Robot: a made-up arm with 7 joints. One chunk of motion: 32 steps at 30 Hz.
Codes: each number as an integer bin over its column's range. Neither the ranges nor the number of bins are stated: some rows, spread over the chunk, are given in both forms.
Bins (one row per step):
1: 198 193 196 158 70 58 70
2: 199 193 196 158 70 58 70
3: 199 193 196 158 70 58 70
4: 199 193 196 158 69 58 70
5: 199 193 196 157 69 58 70
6: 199 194 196 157 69 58 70
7: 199 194 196 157 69 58 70
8: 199 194 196 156 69 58 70
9: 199 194 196 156 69 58 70
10: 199 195 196 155 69 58 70
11: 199 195 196 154 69 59 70
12: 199 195 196 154 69 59 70
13: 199 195 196 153 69 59 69
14: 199 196 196 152 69 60 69
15: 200 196 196 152 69 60 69
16: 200 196 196 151 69 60 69
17: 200 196 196 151 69 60 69
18: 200 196 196 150 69 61 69
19: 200 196 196 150 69 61 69
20: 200 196 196 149 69 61 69
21: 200 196 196 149 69 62 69
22: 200 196 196 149 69 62 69
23: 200 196 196 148 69 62 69
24: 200 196 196 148 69 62 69
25: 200 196 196 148 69 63 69
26: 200 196 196 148 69 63 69
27: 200 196 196 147 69 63 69
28: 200 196 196 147 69 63 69
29: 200 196 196 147 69 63 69
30: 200 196 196 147 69 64 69
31: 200 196 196 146 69 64 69
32: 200 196 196 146 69 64 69
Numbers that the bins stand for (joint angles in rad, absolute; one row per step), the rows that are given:
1: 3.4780 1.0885 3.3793 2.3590 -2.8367 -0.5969 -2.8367
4: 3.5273 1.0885 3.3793 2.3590 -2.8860 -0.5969 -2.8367
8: 3.5273 1.1049 3.3793 2.3266 -2.8860 -0.5969 -2.8367
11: 3.5273 1.1212 3.3793 2.2942 -2.8860 -0.5778 -2.8367
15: 3.5767 1.1375 3.3793 2.2618 -2.8860 -0.5588 -2.8860
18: 3.5767 1.1375 3.3793 2.2294 -2.8860 -0.5398 -2.8860
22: 3.5767 1.1375 3.3793 2.2132 -2.8860 -0.5208 -2.8860
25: 3.5767 1.1375 3.3793 2.1970 -2.8860 -0.5018 -2.8860
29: 3.5767 1.1375 3.3793 2.1808 -2.8860 -0.5018 -2.8860
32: 3.5767 1.1375 3.3793 2.1646 -2.8860 -0.4827 -2.8860
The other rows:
2: 3.5273 1.0885 3.3793 2.3590 -2.8367 -0.5969 -2.8367
3: 3.5273 1.0885 3.3793 2.3590 -2.8367 -0.5969 -2.8367
5: 3.5273 1.0885 3.3793 2.3428 -2.8860 -0.5969 -2.8367
6: 3.5273 1.1049 3.3793 2.3428 -2.8860 -0.5969 -2.8367
7: 3.5273 1.1049 3.3793 2.3428 -2.8860 -0.5969 -2.8367
9: 3.5273 1.1049 3.3793 2.3266 -2.8860 -0.5969 -2.8367
10: 3.5273 1.1212 3.3793 2.3104 -2.8860 -0.5969 -2.8367
12: 3.5273 1.1212 3.3793 2.2942 -2.8860 -0.5778 -2.8367
13: 3.5273 1.1212 3.3793 2.2780 -2.8860 -0.5778 -2.8860
14: 3.5273 1.1375 3.3793 2.2618 -2.8860 -0.5588 -2.8860
16: 3.5767 1.1375 3.3793 2.2456 -2.8860 -0.5588 -2.8860
17: 3.5767 1.1375 3.3793 2.2456 -2.8860 -0.5588 -2.8860
19: 3.5767 1.1375 3.3793 2.2294 -2.8860 -0.5398 -2.8860
20: 3.5767 1.1375 3.3793 2.2132 -2.8860 -0.5398 -2.8860
21: 3.5767 1.1375 3.3793 2.2132 -2.8860 -0.5208 -2.8860
23: 3.5767 1.1375 3.3793 2.1970 -2.8860 -0.5208 -2.8860
24: 3.5767 1.1375 3.3793 2.1970 -2.8860 -0.5208 -2.8860
26: 3.5767 1.1375 3.3793 2.1970 -2.8860 -0.5018 -2.8860
27: 3.5767 1.1375 3.3793 2.1808 -2.8860 -0.5018 -2.8860
28: 3.5767 1.1375 3.3793 2.1808 -2.8860 -0.5018 -2.8860
30: 3.5767 1.1375 3.3793 2.1808 -2.8860 -0.4827 -2.8860
31: 3.5767 1.1375 3.3793 2.1646 -2.8860 -0.4827 -2.8860

